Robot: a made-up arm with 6 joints. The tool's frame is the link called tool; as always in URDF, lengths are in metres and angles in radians. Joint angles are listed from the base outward.
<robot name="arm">
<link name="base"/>
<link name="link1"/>
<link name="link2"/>
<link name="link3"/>
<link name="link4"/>
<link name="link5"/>
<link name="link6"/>
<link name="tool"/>
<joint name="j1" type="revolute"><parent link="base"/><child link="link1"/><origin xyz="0.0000 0.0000 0.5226"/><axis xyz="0 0 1"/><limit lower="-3.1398" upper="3.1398"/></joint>
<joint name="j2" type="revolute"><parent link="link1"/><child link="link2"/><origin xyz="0.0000 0.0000 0.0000"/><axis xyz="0 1 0"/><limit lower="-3.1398" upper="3.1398"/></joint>
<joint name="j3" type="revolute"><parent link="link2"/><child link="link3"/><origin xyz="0.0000 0.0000 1.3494"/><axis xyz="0 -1 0"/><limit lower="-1.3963" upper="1.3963"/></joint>
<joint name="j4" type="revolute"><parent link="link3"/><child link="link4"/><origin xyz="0.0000 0.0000 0.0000"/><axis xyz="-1 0 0"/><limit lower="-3.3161" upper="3.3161"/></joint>
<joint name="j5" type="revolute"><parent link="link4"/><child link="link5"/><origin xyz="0.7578 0.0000 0.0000"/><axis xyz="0 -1 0"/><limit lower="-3.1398" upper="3.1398"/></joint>
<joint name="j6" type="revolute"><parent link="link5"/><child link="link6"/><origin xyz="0.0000 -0.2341 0.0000"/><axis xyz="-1 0 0"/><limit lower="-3.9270" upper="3.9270"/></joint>
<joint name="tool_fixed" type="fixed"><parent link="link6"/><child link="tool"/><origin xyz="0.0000 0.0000 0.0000"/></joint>
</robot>
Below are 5 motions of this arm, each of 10 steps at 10 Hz.
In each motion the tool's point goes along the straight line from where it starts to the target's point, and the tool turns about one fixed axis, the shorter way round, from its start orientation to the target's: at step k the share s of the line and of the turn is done. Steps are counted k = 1, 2, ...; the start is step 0. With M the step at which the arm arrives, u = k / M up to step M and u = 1 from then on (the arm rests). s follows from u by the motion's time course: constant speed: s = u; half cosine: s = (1 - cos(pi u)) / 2; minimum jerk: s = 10 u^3 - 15 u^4 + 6 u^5.
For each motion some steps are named. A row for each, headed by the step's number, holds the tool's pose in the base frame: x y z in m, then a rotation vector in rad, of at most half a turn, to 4 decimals.
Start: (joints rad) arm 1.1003 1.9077 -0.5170 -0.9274 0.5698 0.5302
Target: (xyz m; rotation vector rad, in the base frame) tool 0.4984 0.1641 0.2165 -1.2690 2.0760 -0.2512
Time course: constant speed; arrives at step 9
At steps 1, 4, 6, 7, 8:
1: 0.4000 0.4206 -0.2250 -1.2172 1.5460 0.1178
4: 0.4369 0.3244 -0.0594 -1.2451 1.7470 -0.0128
6: 0.4615 0.2603 0.0509 -1.2583 1.8796 -0.1050
7: 0.4738 0.2282 0.1061 -1.2631 1.9454 -0.1526
8: 0.4861 0.1962 0.1613 -1.2667 2.0109 -0.2014

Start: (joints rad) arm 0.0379 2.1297 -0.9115 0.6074 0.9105 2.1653
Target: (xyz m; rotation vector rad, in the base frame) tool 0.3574 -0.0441 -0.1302 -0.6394 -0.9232 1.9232
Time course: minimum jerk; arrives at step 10
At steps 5, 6, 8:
5: 0.3839 -0.1105 -0.2660 -0.8112 -0.3041 2.1791
6: 0.3742 -0.0862 -0.2164 -0.7528 -0.5381 2.0992
8: 0.3605 -0.0518 -0.1459 -0.6612 -0.8551 1.9587

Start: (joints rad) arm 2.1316 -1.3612 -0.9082 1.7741 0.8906 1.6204
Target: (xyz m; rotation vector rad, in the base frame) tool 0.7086 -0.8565 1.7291 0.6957 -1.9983 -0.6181
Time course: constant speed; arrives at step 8
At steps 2, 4, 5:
2: 0.4419 -0.7022 1.4382 0.0323 -2.7232 -0.7679
4: 0.5308 -0.7537 1.5351 0.2820 -2.4971 -0.7246
5: 0.5752 -0.7794 1.5836 0.3957 -2.3775 -0.7003

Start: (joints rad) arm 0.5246 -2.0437 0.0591 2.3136 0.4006 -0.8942
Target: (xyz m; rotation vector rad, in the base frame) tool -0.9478 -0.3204 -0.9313 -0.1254 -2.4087 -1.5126
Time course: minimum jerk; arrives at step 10
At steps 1, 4, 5, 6, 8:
1: -1.5750 -0.7281 0.4616 -0.7432 -1.8284 -0.8423
4: -1.3796 -0.6011 0.0276 -0.5808 -2.0283 -1.0495
5: -1.2641 -0.5260 -0.2289 -0.4726 -2.1392 -1.1729
6: -1.1486 -0.4509 -0.4853 -0.3548 -2.2438 -1.2968
8: -0.9844 -0.3442 -0.8499 -0.1697 -2.3804 -1.4732

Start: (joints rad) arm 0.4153 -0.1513 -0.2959 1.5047 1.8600 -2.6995
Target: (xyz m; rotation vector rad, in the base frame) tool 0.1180 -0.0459 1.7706 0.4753 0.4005 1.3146
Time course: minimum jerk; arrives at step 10
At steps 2, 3, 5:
2: 0.5128 0.2045 1.9665 0.7386 1.2858 1.9318
3: 0.4687 0.1766 1.9446 0.7113 1.1804 1.8700
5: 0.3275 0.0870 1.8746 0.6199 0.8544 1.6589

